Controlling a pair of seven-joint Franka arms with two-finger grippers.
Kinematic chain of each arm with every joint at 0, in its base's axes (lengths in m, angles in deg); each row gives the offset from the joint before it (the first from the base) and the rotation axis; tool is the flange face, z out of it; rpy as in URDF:
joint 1: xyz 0 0 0.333 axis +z
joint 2: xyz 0 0 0 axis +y
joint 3: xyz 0 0 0.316 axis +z
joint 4: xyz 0.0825 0 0 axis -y
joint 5: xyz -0.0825 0 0.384 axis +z
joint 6: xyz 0 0 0 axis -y
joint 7: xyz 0.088 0 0 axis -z
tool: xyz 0 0 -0.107 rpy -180 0 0
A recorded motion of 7 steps. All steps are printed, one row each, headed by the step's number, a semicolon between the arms.
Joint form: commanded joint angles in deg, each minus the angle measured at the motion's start. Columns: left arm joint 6, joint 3, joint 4, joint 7, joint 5, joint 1, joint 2; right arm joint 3, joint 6, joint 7, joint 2, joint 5, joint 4, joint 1.
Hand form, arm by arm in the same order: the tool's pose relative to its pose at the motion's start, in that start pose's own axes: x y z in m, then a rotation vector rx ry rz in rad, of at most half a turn. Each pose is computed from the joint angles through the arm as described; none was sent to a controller.
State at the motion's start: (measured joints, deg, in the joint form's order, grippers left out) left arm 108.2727 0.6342 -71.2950 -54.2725 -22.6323 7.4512 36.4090; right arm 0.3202 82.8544 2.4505 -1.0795 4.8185 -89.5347 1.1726
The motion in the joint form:
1: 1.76 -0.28 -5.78 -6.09 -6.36 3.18 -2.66; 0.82 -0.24 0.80 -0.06 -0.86 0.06 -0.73
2: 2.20 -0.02 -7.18 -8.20 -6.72 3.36 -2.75; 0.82 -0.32 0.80 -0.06 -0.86 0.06 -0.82
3: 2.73 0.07 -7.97 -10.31 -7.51 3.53 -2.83; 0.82 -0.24 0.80 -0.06 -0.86 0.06 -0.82
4: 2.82 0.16 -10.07 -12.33 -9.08 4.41 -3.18; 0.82 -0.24 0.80 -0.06 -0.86 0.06 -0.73
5: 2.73 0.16 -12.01 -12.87 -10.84 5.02 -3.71; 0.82 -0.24 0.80 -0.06 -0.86 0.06 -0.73
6: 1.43 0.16 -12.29 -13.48 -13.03 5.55 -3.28; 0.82 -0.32 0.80 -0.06 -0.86 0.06 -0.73
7: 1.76 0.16 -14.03 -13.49 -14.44 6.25 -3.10; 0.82 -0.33 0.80 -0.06 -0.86 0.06 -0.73
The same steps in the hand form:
1: 0.0227 -0.0271 -0.0036 -0.0569 -0.0846 -0.2124; -0.0008 0.0008 -0.0006 -0.0154 -0.0015 0.0142
2: 0.0281 -0.0341 0.0037 -0.0474 -0.0912 -0.2674; -0.0009 0.0016 -0.0005 -0.0154 -0.0027 0.0157
3: 0.0310 -0.0373 0.0069 -0.0513 -0.1006 -0.3187; -0.0008 0.0016 -0.0006 -0.0153 -0.0013 0.0157
4: 0.0397 -0.0498 0.0142 -0.0452 -0.1293 -0.3921; -0.0008 0.0008 -0.0006 -0.0154 -0.0015 0.0142
5: 0.0434 -0.0595 0.0199 -0.0426 -0.1613 -0.4332; -0.0008 0.0008 -0.0006 -0.0154 -0.0015 0.0142
6: 0.0465 -0.0643 0.0259 -0.0364 -0.2074 -0.4697; -0.0010 0.0008 -0.0004 -0.0155 -0.0029 0.0142
7: 0.0541 -0.0753 0.0371 -0.0314 -0.2325 -0.5060; -0.0010 0.0008 -0.0004 -0.0155 -0.0030 0.0142

